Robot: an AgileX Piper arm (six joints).
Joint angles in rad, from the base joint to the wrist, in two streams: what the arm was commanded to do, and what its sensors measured. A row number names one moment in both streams.
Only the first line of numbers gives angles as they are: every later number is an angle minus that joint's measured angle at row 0.
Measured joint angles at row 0:
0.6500 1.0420 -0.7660 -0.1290 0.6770 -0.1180
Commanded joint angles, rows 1 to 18:
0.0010 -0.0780 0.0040 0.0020 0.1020 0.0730
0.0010 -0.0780 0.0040 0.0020 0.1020 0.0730
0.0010 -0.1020 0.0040 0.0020 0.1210 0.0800
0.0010 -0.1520 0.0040 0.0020 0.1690 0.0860
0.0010 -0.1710 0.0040 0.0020 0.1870 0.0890
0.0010 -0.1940 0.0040 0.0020 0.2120 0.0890
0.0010 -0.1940 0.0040 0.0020 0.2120 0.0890
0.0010 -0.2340 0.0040 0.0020 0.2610 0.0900
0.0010 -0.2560 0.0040 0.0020 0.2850 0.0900
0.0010 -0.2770 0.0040 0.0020 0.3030 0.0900
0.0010 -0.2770 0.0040 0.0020 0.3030 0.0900
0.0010 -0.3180 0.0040 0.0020 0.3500 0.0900
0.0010 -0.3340 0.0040 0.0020 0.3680 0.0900
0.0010 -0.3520 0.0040 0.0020 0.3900 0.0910
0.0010 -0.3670 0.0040 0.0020 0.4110 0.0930
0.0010 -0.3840 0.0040 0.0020 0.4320 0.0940
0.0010 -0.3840 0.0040 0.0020 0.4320 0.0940
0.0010 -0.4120 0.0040 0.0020 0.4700 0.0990
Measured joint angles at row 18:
0.0000 -0.3740 0.0000 0.0000 0.4070 0.0820
